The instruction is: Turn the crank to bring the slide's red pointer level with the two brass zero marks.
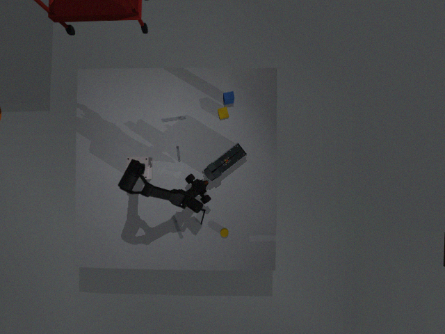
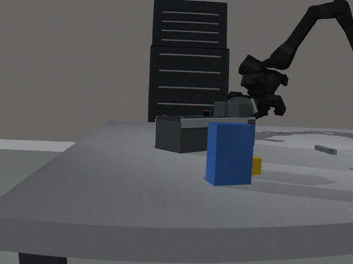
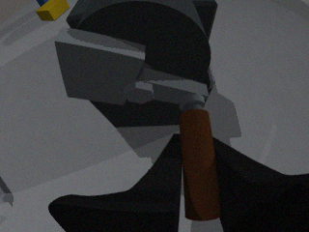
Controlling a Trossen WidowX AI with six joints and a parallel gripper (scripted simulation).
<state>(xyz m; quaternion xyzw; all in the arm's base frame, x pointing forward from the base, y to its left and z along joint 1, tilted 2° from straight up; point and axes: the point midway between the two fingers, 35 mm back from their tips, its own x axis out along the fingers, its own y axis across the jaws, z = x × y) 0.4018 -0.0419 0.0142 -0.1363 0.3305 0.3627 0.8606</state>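
My gripper tip is 3 cm below the brown crank handle, 1 cm to the left of it and 1 cm past it. Round my gripper tip: red pointer: 14 cm to the left, 10 cm ahead, 3 cm above; then black hex key: 21 cm to the right, 5 cm below, 1 cm behind; then yellow block: 44 cm to the left, 4 cm below, 4 cm ahead.
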